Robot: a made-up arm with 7 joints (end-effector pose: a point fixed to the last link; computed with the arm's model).
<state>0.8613 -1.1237 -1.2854 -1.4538 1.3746 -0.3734 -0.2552</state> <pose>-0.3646 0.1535 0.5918 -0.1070 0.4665 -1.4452</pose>
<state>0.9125 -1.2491 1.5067 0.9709 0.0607 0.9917 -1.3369</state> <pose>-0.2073 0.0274 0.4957 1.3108 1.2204 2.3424</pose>
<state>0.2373 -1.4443 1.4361 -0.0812 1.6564 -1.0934 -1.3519</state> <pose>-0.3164 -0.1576 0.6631 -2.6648 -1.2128 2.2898</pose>
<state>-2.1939 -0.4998 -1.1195 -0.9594 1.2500 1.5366 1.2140</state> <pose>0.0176 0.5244 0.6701 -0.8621 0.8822 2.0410</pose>
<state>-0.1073 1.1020 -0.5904 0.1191 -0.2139 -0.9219 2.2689</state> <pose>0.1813 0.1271 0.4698 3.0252 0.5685 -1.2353</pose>
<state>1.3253 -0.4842 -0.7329 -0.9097 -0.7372 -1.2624 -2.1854</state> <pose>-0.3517 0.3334 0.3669 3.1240 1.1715 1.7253</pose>
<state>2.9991 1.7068 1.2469 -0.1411 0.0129 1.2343 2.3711</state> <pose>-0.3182 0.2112 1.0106 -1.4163 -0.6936 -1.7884</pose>
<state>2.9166 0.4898 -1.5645 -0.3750 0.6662 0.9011 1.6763</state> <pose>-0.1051 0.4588 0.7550 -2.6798 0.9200 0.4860</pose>
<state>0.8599 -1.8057 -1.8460 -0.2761 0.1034 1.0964 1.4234</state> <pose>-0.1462 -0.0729 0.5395 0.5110 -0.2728 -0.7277</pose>
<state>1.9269 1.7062 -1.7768 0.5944 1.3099 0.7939 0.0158</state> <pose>-0.1628 0.5202 0.7905 -2.2838 0.7208 0.4176</pose>
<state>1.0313 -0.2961 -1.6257 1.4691 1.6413 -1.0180 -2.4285</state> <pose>-0.3574 -0.0513 0.4427 1.8661 0.6630 0.4253</pose>
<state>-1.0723 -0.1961 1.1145 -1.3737 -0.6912 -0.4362 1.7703</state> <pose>0.0617 0.2508 1.0866 3.0155 -1.3486 -0.8656</pose>
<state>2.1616 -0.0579 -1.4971 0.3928 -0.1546 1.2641 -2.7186</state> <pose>-0.1940 0.4507 0.8570 -2.9884 -0.0963 0.2255</pose>
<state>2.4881 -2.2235 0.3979 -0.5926 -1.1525 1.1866 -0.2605</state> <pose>-0.0402 0.4770 0.7400 2.1874 -0.4494 -0.2284</pose>
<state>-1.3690 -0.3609 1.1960 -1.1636 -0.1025 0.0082 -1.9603</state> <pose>-0.2452 0.0394 1.0536 -2.7005 -1.0939 1.9415</pose>
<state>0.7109 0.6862 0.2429 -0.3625 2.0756 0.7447 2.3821</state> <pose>-0.0880 0.1444 0.3307 -0.1879 0.3869 0.2404</pose>
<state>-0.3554 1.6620 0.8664 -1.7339 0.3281 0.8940 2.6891</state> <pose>-0.0377 -0.1946 0.6828 0.0453 -0.0216 -0.6016</pose>
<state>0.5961 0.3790 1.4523 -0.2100 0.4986 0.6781 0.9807</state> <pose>-0.1021 0.2852 0.3353 1.6001 0.7156 -0.9948</pose>
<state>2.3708 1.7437 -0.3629 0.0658 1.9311 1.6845 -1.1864</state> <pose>-0.5800 0.2419 0.4122 1.1749 0.1868 -2.2404</pose>
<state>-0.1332 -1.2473 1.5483 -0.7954 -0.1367 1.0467 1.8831</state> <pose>-0.0134 0.1904 0.4380 1.2816 0.6680 1.1646</pose>
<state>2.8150 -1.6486 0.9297 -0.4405 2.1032 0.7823 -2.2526</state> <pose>-0.0586 0.1803 0.8673 0.5641 -0.3307 1.0915</pose>
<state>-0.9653 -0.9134 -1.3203 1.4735 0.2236 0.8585 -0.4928</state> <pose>-0.0932 0.2261 0.6474 -0.8262 0.6173 2.7832</pose>
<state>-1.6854 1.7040 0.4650 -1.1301 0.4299 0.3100 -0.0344</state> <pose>-0.2640 0.1981 0.9369 -0.9393 -0.5061 -2.4667</pose>
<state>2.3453 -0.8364 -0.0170 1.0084 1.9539 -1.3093 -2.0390</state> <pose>-0.0595 -0.1790 0.8433 -1.0751 1.2544 -1.4215</pose>
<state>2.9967 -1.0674 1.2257 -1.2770 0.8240 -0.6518 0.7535</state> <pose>-0.0426 0.2633 0.7850 -1.6839 0.8252 0.6286</pose>
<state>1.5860 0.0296 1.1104 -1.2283 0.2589 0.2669 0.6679</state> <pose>-0.2045 0.3902 0.5035 -2.7369 1.0063 1.1203</pose>
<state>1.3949 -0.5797 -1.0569 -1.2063 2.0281 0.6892 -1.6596</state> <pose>-0.2599 0.1946 0.8289 -0.5560 -0.9182 -0.4957</pose>
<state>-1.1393 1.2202 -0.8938 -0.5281 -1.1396 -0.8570 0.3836</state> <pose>0.0526 -0.2037 0.9451 -0.4780 -0.5910 -0.5674</pose>
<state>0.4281 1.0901 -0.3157 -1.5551 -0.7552 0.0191 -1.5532</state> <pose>0.0927 -0.2353 0.8645 -0.4550 -0.5629 -0.1797</pose>
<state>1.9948 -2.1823 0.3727 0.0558 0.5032 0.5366 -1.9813</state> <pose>-0.2639 0.3163 0.6520 1.8799 -0.7595 1.0791</pose>
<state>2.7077 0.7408 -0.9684 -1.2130 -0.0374 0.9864 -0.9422</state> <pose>-0.0228 0.0856 0.4754 -0.1235 0.6562 1.0518</pose>
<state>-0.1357 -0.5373 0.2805 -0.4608 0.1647 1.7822 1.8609</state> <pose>-0.1713 0.2125 0.3813 1.7927 0.4944 1.9963</pose>
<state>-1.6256 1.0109 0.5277 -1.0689 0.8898 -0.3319 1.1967</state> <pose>-0.0960 0.2537 0.9910 -1.4242 -0.2474 2.9487</pose>
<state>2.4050 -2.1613 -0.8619 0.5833 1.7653 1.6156 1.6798</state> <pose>-0.4513 -0.2192 0.8913 -1.2596 -0.7687 -0.7662</pose>
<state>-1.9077 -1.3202 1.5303 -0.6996 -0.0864 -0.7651 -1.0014</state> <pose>-0.3698 0.0274 0.7134 1.9761 -0.4340 2.9640</pose>
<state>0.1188 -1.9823 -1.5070 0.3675 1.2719 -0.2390 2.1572</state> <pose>-0.1204 -0.0308 0.6719 -2.4515 -0.9595 1.3811</pose>
